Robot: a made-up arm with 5 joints.
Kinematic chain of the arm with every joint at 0, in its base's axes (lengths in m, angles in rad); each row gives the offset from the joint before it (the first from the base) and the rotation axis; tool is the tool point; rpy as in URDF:
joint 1: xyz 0.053 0 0.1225 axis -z
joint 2: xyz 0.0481 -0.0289 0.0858 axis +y
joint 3: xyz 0.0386 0 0.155 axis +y
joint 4: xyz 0.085 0 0.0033 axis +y
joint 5: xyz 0.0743 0.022 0 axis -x
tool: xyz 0 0 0 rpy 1.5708 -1.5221 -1.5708
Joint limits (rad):
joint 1: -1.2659..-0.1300
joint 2: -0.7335..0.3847
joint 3: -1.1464..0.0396
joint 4: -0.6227..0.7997
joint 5: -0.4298..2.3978
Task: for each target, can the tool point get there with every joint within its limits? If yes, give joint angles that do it. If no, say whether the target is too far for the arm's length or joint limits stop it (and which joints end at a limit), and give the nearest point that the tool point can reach.
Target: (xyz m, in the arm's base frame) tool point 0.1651 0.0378 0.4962
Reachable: yes | joints -0.3835 -0.3721 -0.4256 -0.3069 0.0584
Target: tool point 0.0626 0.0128 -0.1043
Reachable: no: joint limits stop it (at a limit: joint 2, joint 3, joint 4) | nearest point 0.2007 0.1970 0.2356 | short by 0.411 m
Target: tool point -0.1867 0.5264 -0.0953
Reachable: no: too far | nearest point 0.1362 0.2414 0.2396 | short by 0.546 m
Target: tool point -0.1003 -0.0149 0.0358
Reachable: no: joint limits stop it (at a limit: joint 1, joint 2, joint 3, joint 4) | nearest point 0.1335 0.2327 0.2356 | short by 0.395 m
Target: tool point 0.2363 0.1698 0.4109
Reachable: yes | joints -0.7747 0.0900 -0.5058 0.2212 0.0848
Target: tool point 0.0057 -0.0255 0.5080
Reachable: yes | joints -0.3658 -0.6403 -1.0007 -0.3534 1.4103
